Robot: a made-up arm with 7 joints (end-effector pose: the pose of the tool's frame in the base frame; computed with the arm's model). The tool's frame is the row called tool.
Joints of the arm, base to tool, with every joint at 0 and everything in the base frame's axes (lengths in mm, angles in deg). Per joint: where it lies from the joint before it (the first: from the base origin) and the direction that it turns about. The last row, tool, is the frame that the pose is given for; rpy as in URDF.
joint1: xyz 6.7 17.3 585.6 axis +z
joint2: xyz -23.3 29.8 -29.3 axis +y
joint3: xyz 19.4 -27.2 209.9 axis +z
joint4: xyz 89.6 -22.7 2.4 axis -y
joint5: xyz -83 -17.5 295.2 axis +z
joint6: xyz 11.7 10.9 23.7 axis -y
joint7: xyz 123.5 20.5 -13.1 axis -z
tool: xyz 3.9 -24.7 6 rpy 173.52 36.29 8.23
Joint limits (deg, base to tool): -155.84..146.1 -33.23..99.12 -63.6..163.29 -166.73..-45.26 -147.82..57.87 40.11..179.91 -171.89..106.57
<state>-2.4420 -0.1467 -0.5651 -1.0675 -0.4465 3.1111 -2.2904</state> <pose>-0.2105 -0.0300 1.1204 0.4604 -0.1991 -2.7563</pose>
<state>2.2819 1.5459 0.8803 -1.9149 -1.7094 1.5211 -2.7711</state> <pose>-0.3151 -0.1575 0.1512 2.8246 1.3406 0.1367</pose>
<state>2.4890 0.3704 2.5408 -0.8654 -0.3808 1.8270 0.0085</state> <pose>-0.0833 -0.2083 1.1852 1.8599 -1.7203 0.3700</pose>
Working (the frame after each row of the table, in the pose's form):
after joint1: 0.0067 0.0173 0.5856 0.0000 0.0000 2.4890
after joint2: 0.0071 -0.0205 0.5563 -0.4596 0.1555 2.4530
after joint3: -0.0511 0.0582 0.7449 -0.0102 -0.3954 -1.2382
after joint4: -0.0487 -0.0310 0.7693 0.5092 0.3576 -1.1268
after joint5: -0.0922 -0.1375 1.0541 0.4514 0.4673 -1.4943
after joint6: -0.0807 -0.1600 1.0673 -0.9451 -0.9698 -1.3234
after joint7: -0.0585 -0.2121 1.1797 -0.9419 -0.9748 -1.3305

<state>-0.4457 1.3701 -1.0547 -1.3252 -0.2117 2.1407 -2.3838</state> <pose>0.2514 -0.5510 0.3722 -1.1017 -2.1423 1.9646</pose>
Working (the frame after each row of the table, in the pose's form):
after joint1: 0.0067 0.0173 0.5856 0.0000 0.0000 -0.4457
after joint2: -0.0015 0.0542 0.5563 0.3050 1.3458 -0.3733
after joint3: 0.1759 -0.0606 0.5791 -0.4459 1.4189 -1.2411
after joint4: 0.1440 -0.1442 0.5556 0.5256 2.4726 -1.5985
after joint5: 0.1960 -0.4352 0.4722 0.2706 2.6028 -1.6702
after joint6: 0.1848 -0.4507 0.4510 -0.9420 0.8451 -0.7327
after joint7: 0.2360 -0.5499 0.3928 0.4650 1.2645 1.3239

